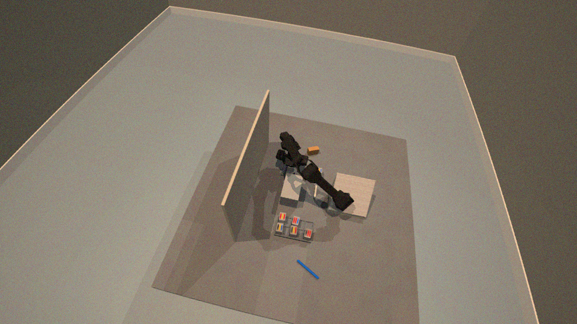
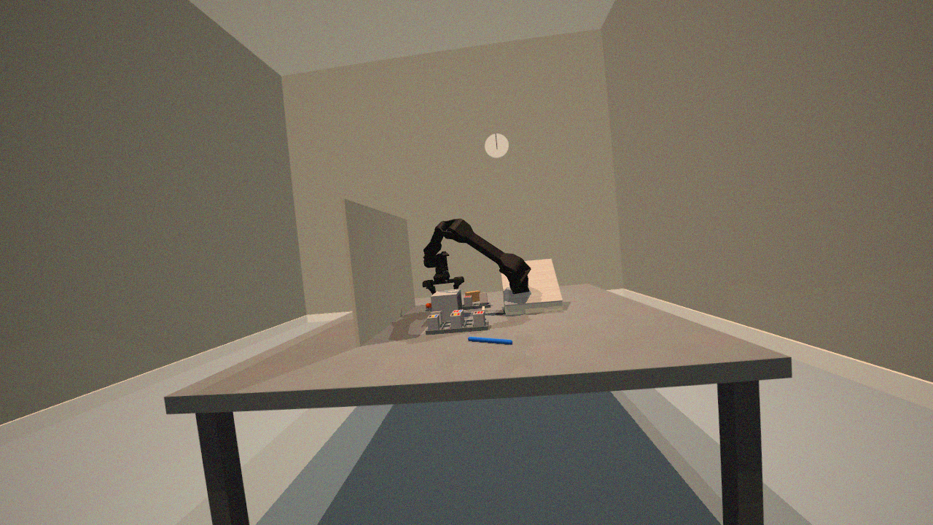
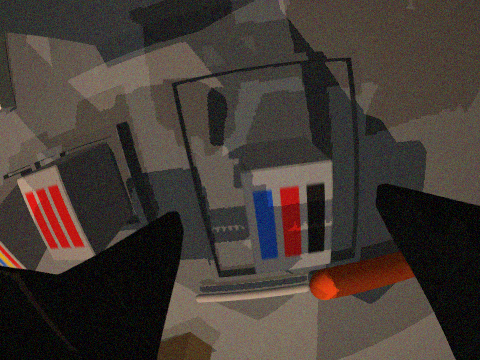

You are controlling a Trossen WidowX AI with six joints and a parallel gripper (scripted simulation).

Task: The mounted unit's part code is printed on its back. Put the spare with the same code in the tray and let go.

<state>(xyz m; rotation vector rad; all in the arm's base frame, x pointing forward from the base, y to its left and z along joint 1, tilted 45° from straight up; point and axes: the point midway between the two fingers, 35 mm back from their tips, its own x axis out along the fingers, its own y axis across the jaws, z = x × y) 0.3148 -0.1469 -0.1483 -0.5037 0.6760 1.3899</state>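
Now: gripper tip 40 mm above the wire-edged tray. Round my gripper tip: orange block: 130 mm behind, 150 mm to the right, 20 mm below; then grey mounted unit: 20 mm behind, 190 mm to the left, 10 mm above; then upright panel: 210 mm ahead, 160 mm to the left, 180 mm above.
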